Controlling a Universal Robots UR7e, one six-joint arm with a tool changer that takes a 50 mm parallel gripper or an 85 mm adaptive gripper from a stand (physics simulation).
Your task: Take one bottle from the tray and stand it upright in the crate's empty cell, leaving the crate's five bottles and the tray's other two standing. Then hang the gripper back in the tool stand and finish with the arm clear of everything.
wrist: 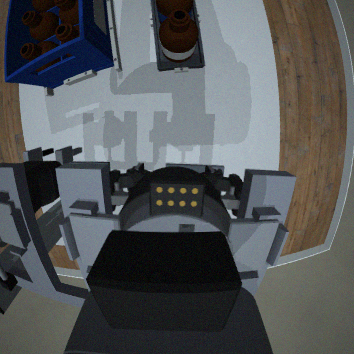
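Places are measured from the arm's base along level axes (x ahead, y left, z up), in metres.
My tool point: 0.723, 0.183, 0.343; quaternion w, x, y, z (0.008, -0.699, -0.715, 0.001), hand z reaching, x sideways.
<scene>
Behind a point stands the place of what it marks, as x, y, z.
An adaptive gripper (176,175) sits in the tool stand (270,192) @[0.693, 0.238, 0.288], low in the wrist view. Its linkages stand wide apart on both sides of its round black body, so it looks open; its fingertips are hidden. Gold contacts show on its top, beyond the black wrist housing. Whether it is coupled to the arm cannot be told. The blue crate (95,57) @[0.526, 0.025, 0.027] is at the upper left, cut by the edge, with several brown bottles (41,25) @[0.432, -0.098, 0.069] upright in it. Its empty cell does not show. The dark tray (197,62) @[0.522, 0.232, -0.049] is at the top centre; a white-banded bottle (178,37) @[0.512, 0.187, 0.065] stands in it, with another bottle (175,6) @[0.436, 0.180, 0.055] behind.
Part of another black tool (42,187) @[0.723, 0.037, 0.218] sits in the stand at the left. The stand's grey upright plates rise close around the gripper on both sides. The white mat (260,100) @[0.597, 0.391, -0.054] lies on a wooden table (315,125), whose edge curves along the right.
</scene>
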